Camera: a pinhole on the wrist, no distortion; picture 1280 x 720 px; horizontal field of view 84.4 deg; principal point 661.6 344.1 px. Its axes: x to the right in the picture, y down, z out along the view. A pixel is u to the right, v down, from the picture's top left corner.
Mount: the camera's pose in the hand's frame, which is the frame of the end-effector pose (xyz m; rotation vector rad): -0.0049 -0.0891 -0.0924 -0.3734 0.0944 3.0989
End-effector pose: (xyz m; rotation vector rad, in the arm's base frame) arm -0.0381 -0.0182 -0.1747 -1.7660 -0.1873 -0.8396
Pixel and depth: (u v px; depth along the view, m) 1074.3 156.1 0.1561
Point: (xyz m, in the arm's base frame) -0.1366 0.0621 -0.2309
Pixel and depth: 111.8 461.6 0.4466
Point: 0.2455 0.3505 0.0170
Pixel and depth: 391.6 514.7 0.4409
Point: 0.0818 0.3687 -0.0610
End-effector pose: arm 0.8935 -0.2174 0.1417 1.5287 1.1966 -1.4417
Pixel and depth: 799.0 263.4 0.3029
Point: 0.8057 -0.3996 0.2527
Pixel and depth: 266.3 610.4 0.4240
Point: 0.5478 -0.4859 -0.0050
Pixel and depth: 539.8 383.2 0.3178
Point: 0.7362 -0.4083 0.1479
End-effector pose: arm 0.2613 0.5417 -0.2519 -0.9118 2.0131 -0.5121
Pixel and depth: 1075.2 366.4 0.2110
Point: 0.4298 0.6200 -0.1537
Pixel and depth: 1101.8 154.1 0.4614
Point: 0.6125 0.8756 -0.2433
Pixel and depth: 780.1 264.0 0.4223
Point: 0.5788 0.6571 -0.3175
